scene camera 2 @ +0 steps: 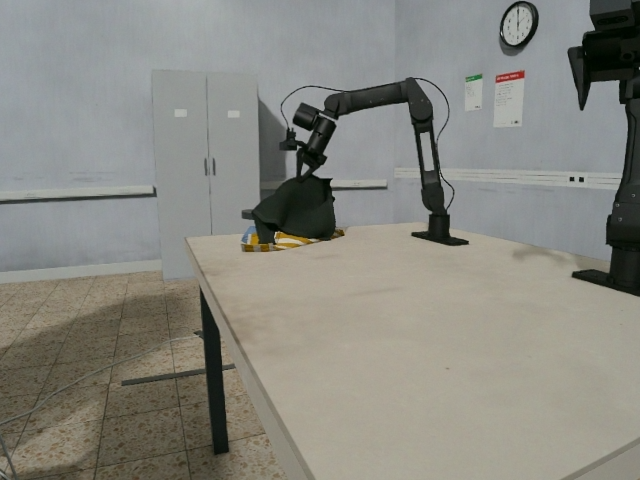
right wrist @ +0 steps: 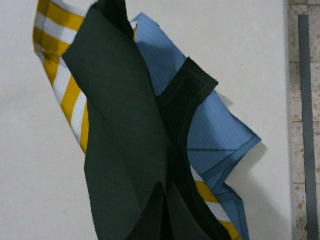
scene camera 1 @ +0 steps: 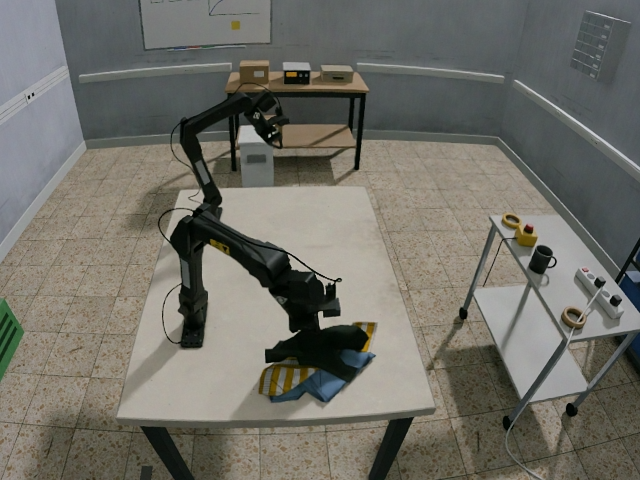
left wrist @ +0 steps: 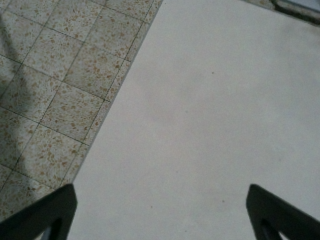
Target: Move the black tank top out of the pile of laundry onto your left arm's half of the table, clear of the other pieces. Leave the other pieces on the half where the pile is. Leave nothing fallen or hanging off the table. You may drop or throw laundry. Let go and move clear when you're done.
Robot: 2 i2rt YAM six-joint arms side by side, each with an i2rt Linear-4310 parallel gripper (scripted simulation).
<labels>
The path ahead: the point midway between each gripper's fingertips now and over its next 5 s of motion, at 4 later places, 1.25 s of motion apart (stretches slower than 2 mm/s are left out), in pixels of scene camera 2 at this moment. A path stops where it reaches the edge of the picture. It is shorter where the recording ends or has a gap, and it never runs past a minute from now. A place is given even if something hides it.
My left gripper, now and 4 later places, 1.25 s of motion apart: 620, 105; 455, 242; 451, 278; 444, 293; 450, 281
My right gripper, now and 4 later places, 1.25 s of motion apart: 298, 181; 299, 132; 306, 117; 333, 111; 345, 105
</labels>
